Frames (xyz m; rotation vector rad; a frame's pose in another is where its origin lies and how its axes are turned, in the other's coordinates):
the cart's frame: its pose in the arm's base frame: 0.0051 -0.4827 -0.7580 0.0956 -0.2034 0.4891
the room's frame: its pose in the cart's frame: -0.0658 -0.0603 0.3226 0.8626 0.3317 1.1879
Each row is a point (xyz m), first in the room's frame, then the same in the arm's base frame.
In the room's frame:
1: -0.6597 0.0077 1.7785
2: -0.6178 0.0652 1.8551
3: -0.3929 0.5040 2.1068
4: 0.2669 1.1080 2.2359
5: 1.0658 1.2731 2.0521
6: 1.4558 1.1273 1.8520
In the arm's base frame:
1: 1.1462 -1.5108 0.6753
2: 1.1456 -1.5014 0.7794
3: 0.9422 -1.4663 1.2931
4: 0.4732 -1.0555 1.9474
5: 0.1164 -0.3289 2.1572
6: 0.0429 0.1135 2.0460

